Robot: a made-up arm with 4 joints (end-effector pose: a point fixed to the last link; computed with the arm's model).
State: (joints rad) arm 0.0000 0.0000 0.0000 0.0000
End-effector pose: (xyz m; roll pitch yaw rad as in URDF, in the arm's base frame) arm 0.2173 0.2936 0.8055 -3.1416 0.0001 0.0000
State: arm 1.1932 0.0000 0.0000 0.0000
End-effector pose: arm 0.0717 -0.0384 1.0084 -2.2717 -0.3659 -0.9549
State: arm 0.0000 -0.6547 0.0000 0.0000
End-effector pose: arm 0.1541 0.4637 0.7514 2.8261 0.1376 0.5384
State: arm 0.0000 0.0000 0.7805 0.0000
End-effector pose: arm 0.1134 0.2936 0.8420 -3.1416 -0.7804 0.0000
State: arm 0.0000 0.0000 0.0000 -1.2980
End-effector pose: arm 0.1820 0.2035 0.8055 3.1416 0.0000 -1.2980
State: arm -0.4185 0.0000 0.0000 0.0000
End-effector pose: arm 0.1683 0.3741 0.6842 2.9537 0.2745 0.2308
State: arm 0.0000 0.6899 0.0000 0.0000
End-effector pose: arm 0.1724 0.1000 0.7945 -2.7844 0.0550 -0.5811
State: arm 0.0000 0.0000 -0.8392 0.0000
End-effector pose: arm 0.2657 0.2936 0.6980 -3.1416 0.8393 0.0000
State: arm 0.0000 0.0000 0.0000 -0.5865
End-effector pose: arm 0.2165 0.2473 0.8055 3.1416 0.0001 -0.5865
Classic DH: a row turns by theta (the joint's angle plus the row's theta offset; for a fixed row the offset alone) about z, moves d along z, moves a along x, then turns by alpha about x. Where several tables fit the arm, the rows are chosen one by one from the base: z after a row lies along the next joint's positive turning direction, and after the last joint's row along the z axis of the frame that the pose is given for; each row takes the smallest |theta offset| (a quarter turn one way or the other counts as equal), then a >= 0, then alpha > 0; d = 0 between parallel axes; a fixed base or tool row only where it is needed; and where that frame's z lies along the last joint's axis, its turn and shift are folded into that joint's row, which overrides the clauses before.
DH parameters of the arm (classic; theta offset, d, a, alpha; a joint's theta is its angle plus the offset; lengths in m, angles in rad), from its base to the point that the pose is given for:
base (fixed): 0.7143 0.6018 0.0046 2.2246
joint 1: 0.6829 -0.4414 0.0516 0.5861
joint 2: 0.2206 0.3299 0.1534 -1.4969
joint 3: -0.5556 -0.0172 0.0192 -1.5708
joint 4: 0.2756 0 0.0801 3.1416
tool (fixed): 0.2756 -0.108 0 0

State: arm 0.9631 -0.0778 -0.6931 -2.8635
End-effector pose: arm 0.0652 0.0287 0.9519 2.5489 -0.0308 3.0733
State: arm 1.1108 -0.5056 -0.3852 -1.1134
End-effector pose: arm 0.1558 0.0325 1.0144 -2.8299 0.1582 -1.3864
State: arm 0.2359 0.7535 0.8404 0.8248
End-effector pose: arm 0.0698 0.1620 0.8554 3.0202 -0.9332 -0.1516
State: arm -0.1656 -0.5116 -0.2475 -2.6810
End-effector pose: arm 0.0934 0.3485 0.7647 -3.0837 -0.5443 -2.1810
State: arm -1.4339 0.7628 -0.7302 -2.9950
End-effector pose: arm 0.0225 0.2097 0.6046 -1.7831 -1.2197 2.1519
